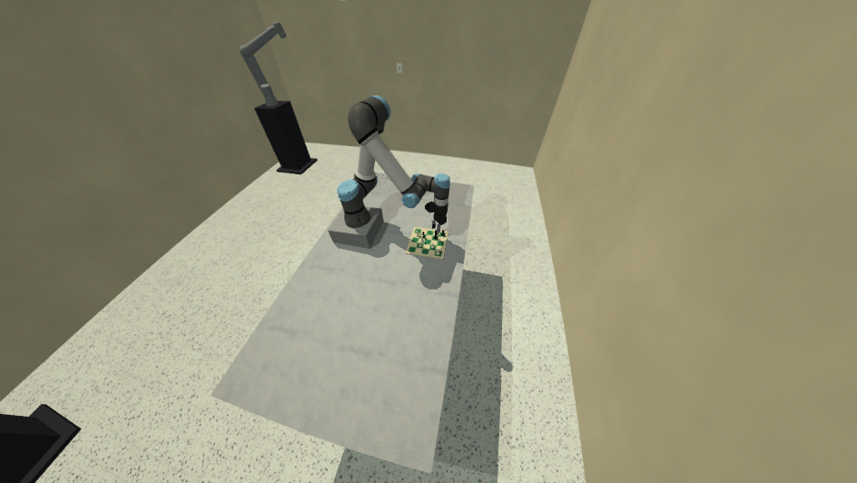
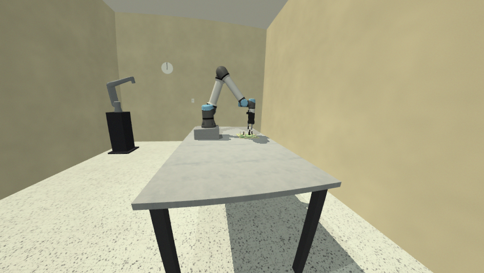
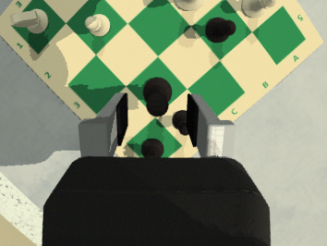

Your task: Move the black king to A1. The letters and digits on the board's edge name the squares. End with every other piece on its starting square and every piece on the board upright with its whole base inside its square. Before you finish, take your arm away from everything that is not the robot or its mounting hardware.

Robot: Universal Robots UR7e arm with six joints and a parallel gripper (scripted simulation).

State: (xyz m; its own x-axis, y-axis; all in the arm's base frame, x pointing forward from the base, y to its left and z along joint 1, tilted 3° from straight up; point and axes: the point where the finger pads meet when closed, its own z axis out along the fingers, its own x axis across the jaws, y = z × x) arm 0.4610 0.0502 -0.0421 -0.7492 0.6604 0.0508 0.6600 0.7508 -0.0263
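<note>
Now: the black king 50 mm below my hand. Round my hand: chessboard 40 mm behind, 40 mm to the right, 90 mm below; then pale piece 40 mm ahead, 120 mm to the right, 70 mm below.
</note>
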